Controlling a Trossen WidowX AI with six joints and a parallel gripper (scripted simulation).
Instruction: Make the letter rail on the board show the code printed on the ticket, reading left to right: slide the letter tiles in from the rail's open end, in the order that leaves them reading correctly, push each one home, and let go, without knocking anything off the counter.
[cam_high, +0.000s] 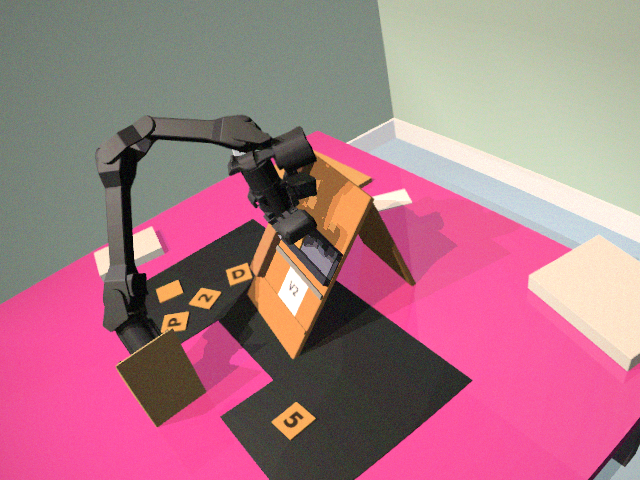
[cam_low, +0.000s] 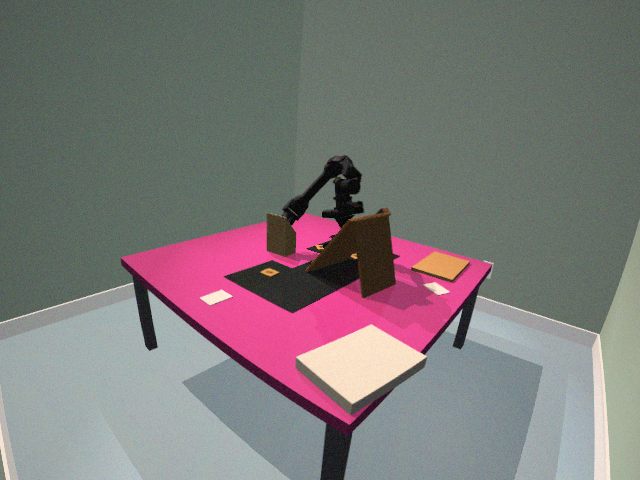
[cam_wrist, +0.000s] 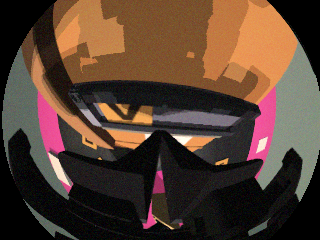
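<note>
Right now the white ticket is 9 cm below my gripper tip, 4 cm behind it and 1 cm to the right of it. The rest, counted from my gripper tip: white block: 54 cm to the left, 21 cm behind, 17 cm below; orange flat panel: 39 cm to the left, 33 cm ahead, 17 cm below; black mat: 18 cm below, 15 cm behind, 2 cm to the left.
</note>
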